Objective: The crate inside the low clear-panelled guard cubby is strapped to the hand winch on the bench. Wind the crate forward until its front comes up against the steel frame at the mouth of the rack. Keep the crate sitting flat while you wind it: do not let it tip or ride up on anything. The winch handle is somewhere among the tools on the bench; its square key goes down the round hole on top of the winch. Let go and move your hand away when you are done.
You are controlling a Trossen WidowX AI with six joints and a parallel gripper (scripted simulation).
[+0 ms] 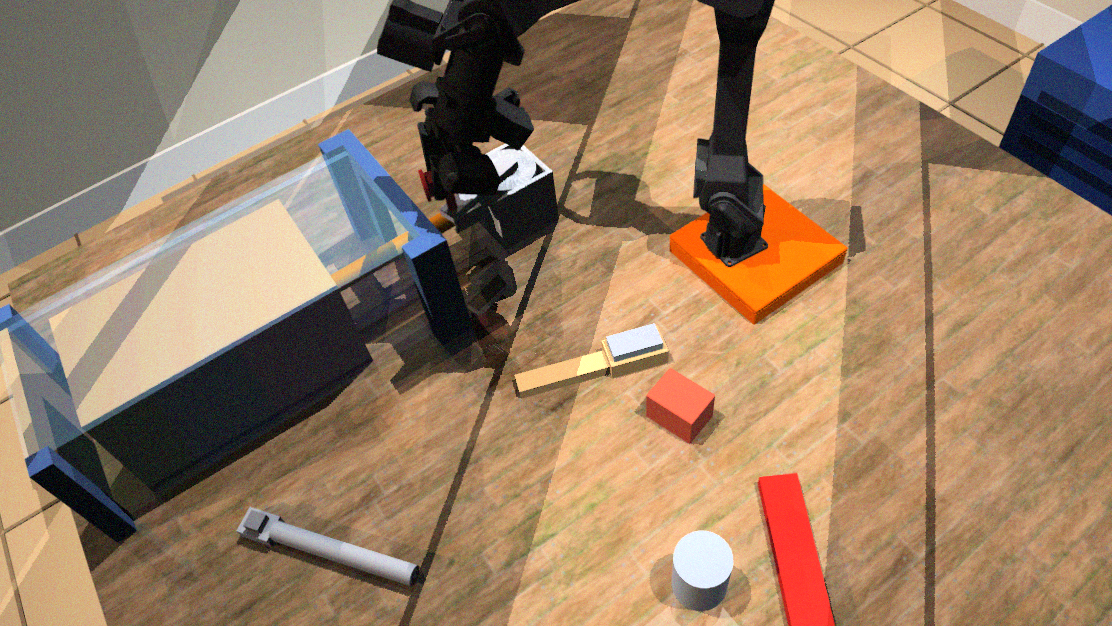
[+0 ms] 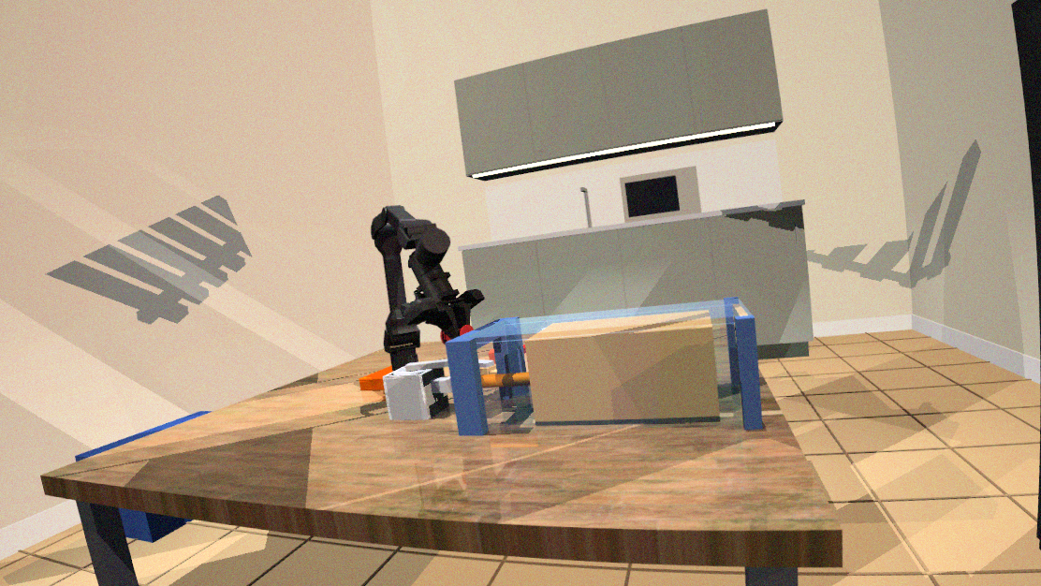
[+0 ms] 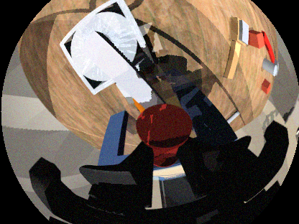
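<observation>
Right now my gripper tip is 50 mm past the winch handle, 10 mm to the left of it and 30 mm above it. From my gripper tip the other things lie so: red knob 10 mm behind; then wooden brush 80 mm behind, 250 mm to the left, 110 mm below; then grey winch 120 mm behind, 50 mm to the right, 100 mm below.
</observation>
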